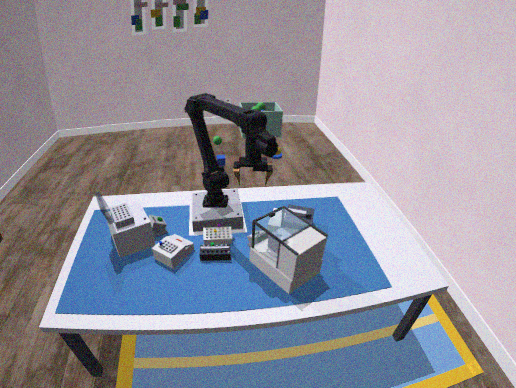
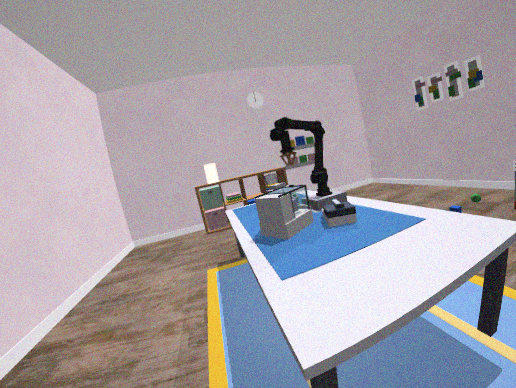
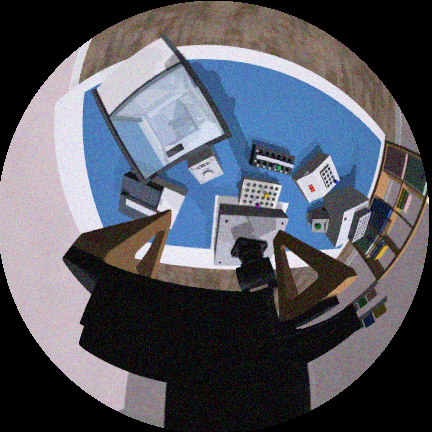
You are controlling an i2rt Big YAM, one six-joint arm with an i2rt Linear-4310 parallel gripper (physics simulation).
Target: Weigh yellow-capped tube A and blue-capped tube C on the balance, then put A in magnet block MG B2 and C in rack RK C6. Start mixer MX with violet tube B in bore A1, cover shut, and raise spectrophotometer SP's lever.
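Where they show: gripper, fingertip midpoint: (image 1: 252, 184) (image 2: 289, 165) (image 3: 227, 226); arm's base, origin of the base link: (image 1: 215, 202) (image 2: 324, 194) (image 3: 248, 247).
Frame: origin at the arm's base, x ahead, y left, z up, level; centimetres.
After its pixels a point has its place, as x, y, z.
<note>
My gripper (image 1: 253, 183) @[25.0, 18.7, 26.1] (image 2: 289, 162) @[25.0, 18.7, 26.1] (image 3: 227, 226) @[25.0, 18.7, 26.1] is open and empty, high above the table's back part. The yellow-capped tube A (image 1: 215, 231) @[20.6, 2.8, -1.5] (image 3: 266, 195) @[20.2, 2.6, -1.2] and violet tube B (image 1: 219, 225) @[16.4, 4.1, -1.4] (image 3: 257, 205) @[16.2, 3.9, -1.2] stand in the pale rack (image 1: 206, 240) @[24.2, -0.8, -4.1] (image 3: 243, 194) @[17.4, 8.7, -3.6]. The blue-capped tube C (image 1: 160, 243) @[35.2, -18.5, 1.8] (image 3: 336, 181) @[34.8, -18.4, 2.1] sits at a corner of the white device with a red display. The balance (image 1: 307, 257) @[45.6, 40.0, 9.1] (image 2: 275, 217) @[42.0, 44.0, 4.0] (image 3: 135, 75) @[40.5, 37.5, 13.7] has a glass chamber. The black magnet block (image 1: 215, 254) @[33.8, 4.6, -3.1] (image 3: 270, 160) @[30.2, 5.5, -1.9] holds a green-capped tube. The mixer (image 1: 134, 240) @[33.2, -31.7, 0.0] (image 3: 345, 202) @[30.7, -28.3, 2.9] has its cover (image 1: 101, 201) @[33.6, -43.0, 19.9] raised. The dark-topped spectrophotometer (image 1: 305, 212) @[9.2, 43.0, 3.1] (image 2: 340, 220) @[11.0, 46.6, -4.3] (image 3: 137, 192) @[12.0, 39.9, 1.3] stands behind the balance.
The white device (image 1: 175, 256) @[38.5, -11.5, -1.7] (image 3: 306, 184) @[28.3, -10.1, -2.2] stands between mixer and magnet block. A small box (image 1: 158, 226) @[20.6, -24.1, -1.3] (image 3: 320, 226) @[17.5, -24.7, 0.7] with a green top is beside the mixer. A small white unit (image 3: 205, 170) @[22.4, 21.7, 0.4] adjoins the balance. The arm's base (image 1: 217, 217) @[12.1, 2.6, -0.1] (image 3: 225, 252) @[-4.2, 7.5, 0.4] stands behind the rack.
</note>
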